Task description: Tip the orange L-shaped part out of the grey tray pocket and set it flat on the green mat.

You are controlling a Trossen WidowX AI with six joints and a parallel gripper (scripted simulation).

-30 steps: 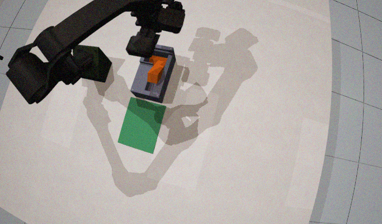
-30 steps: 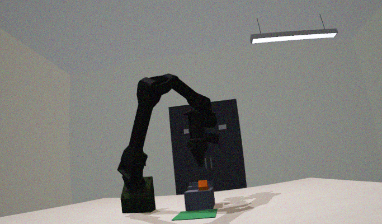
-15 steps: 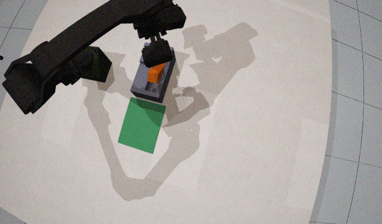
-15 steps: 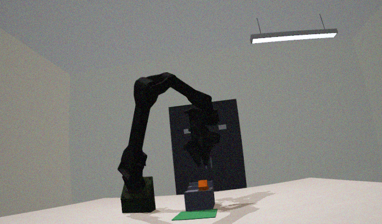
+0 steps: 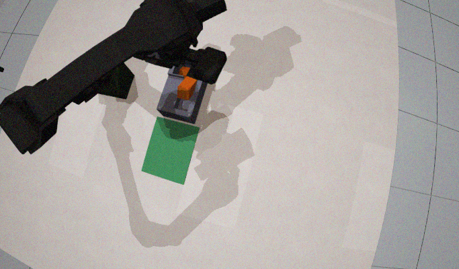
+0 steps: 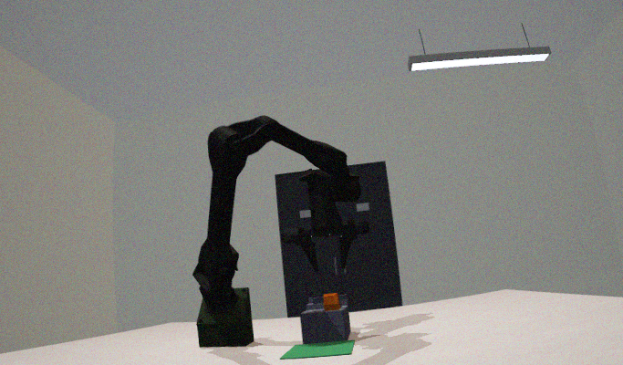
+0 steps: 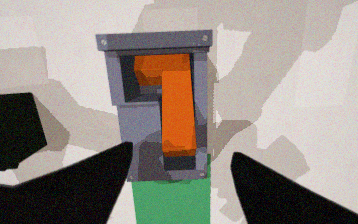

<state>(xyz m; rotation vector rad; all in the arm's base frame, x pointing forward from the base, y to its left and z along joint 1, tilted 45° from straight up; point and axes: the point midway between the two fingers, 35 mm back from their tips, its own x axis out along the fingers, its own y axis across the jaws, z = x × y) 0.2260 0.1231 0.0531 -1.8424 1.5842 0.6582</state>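
My gripper tip is 20 mm past the orange L-shaped part, 20 mm to the right of it and 110 mm above it. From my gripper tip the other things lie so: green mat: 160 mm to the right, 160 mm below.
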